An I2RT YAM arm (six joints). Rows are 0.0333 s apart.
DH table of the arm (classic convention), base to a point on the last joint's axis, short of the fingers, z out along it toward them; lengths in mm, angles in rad. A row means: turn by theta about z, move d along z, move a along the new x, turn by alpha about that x. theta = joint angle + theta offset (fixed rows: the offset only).
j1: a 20, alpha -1.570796, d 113.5, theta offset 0
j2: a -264, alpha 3.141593, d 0, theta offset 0
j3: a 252.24, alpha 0, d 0, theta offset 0.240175
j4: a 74, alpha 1.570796, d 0, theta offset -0.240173
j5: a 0, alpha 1.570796, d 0, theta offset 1.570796
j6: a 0, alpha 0, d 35.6, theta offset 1.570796
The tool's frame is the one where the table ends.
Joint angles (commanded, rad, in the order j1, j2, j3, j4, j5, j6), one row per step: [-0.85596 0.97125 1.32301 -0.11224 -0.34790 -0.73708]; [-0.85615 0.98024 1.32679 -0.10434 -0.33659 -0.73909]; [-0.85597 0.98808 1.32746 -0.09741 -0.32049 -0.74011]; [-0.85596 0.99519 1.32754 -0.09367 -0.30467 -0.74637]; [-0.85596 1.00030 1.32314 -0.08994 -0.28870 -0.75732]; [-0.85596 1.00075 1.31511 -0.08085 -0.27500 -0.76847]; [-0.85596 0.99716 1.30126 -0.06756 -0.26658 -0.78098]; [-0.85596 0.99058 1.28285 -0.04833 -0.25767 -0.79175]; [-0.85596 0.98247 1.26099 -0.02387 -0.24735 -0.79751]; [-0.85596 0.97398 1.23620 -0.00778 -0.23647 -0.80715]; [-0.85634 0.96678 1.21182 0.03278 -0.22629 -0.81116]
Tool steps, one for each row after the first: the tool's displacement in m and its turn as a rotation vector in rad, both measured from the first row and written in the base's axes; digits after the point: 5 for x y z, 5 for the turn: [0.00150 -0.00236 0.00055 -0.00198 -0.00285 -0.01163]; [0.00301 -0.00488 0.00021 -0.00014 -0.00509 -0.02731]; [0.00444 -0.00734 -0.00056 -0.00051 -0.00268 -0.04408]; [0.00582 -0.00976 -0.00242 -0.00296 0.00384 -0.06205]; [0.00635 -0.01109 -0.00407 -0.01058 0.00667 -0.07787]; [0.00650 -0.01169 -0.00645 -0.02188 0.00949 -0.08888]; [0.00624 -0.01187 -0.00916 -0.03472 0.00838 -0.10008]; [0.00581 -0.01192 -0.01220 -0.04542 0.00223 -0.11161]; [0.00569 -0.01235 -0.01703 -0.05132 0.00559 -0.12442]; [0.00530 -0.01255 -0.01945 -0.06940 -0.01039 -0.13609]
